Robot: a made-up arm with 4 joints. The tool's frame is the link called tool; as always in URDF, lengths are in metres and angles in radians.
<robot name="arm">
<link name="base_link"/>
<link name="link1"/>
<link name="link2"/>
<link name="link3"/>
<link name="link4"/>
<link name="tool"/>
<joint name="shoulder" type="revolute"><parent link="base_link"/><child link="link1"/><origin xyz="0 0 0.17"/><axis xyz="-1 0 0"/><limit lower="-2.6" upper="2.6"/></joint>
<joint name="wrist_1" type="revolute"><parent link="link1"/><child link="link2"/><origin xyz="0.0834 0.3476 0.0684"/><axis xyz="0 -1 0"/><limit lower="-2.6" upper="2.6"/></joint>
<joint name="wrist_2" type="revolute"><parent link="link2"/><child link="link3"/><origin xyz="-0.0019 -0.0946 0.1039"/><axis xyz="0 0 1"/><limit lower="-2.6" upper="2.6"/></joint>
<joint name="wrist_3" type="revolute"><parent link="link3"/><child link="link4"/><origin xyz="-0.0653 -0.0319 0.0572"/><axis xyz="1 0 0"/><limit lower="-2.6" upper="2.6"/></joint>
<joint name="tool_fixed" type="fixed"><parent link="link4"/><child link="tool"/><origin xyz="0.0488 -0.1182 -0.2"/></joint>
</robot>
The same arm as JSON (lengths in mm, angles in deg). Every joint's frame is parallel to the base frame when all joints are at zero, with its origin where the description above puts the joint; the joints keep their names.
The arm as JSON. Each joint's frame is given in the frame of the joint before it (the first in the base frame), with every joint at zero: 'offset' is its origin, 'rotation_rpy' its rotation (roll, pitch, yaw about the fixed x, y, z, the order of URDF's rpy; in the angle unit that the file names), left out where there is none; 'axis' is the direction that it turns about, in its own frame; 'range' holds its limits. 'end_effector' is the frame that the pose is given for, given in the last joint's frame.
{"length_unit": "mm", "angle_unit": "deg", "chain": [
  {"id": "shoulder", "offset": [0.0, 0.0, 170.0], "axis": [-1.0, 0.0, 0.0], "range": [-148.97, 148.97]},
  {"id": "wrist_1", "offset": [83.4, 347.6, 68.4], "axis": [0.0, -1.0, 0.0], "range": [-148.97, 148.97]},
  {"id": "wrist_2", "offset": [-1.9, -94.6, 103.9], "axis": [0.0, 0.0, 1.0], "range": [-148.97, 148.97]},
  {"id": "wrist_3", "offset": [-65.3, -31.9, 57.2], "axis": [1.0, 0.0, 0.0], "range": [-148.97, 148.97]}
], "end_effector": {"offset": [48.8, -118.2, -200.0]}}

